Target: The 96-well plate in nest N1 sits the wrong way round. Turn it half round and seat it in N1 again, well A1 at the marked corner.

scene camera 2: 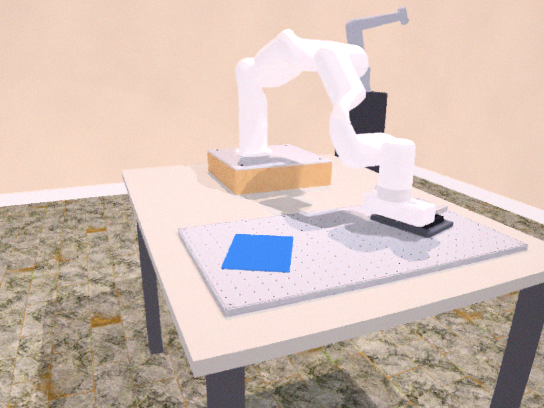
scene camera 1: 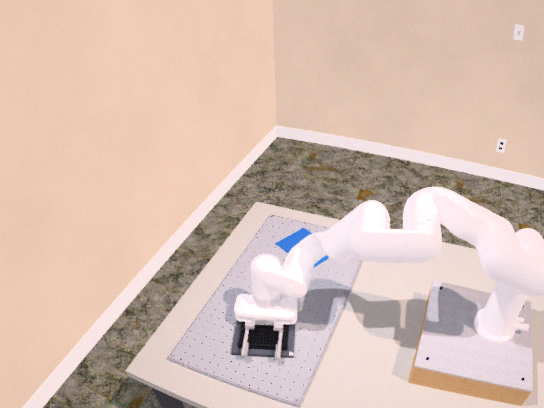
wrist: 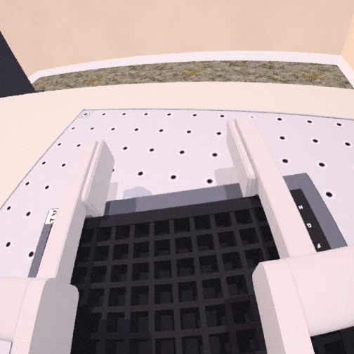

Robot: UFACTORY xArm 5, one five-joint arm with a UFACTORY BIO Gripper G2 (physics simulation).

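Note:
The black 96-well plate (scene camera 1: 263,337) (scene camera 2: 440,220) (wrist: 172,270) lies in the dark grey nest N1 (scene camera 1: 291,342) (scene camera 2: 440,231) (wrist: 175,196). In the wrist view, a white label (wrist: 52,216) marks the nest's far left corner; letters H, G and F show along the plate's right edge, H farthest. Well A1 does not show. My gripper (scene camera 1: 263,358) (wrist: 171,172) is shut and holds nothing. Its two fingers stand apart at their narrowest, over the plate, tips toward the nest's far edge. In the scene camera 2 view, the gripper body hides the fingers and most of the plate.
The nest stands on a perforated grey board (scene camera 1: 210,320) (scene camera 2: 320,275) (wrist: 150,150) on the table. A blue square (scene camera 1: 294,240) (scene camera 2: 257,253) lies on the board's other half. The arm's wooden base box (scene camera 1: 465,382) (scene camera 2: 280,177) stands behind. A dark stand (scene camera 2: 370,115) is beyond the table.

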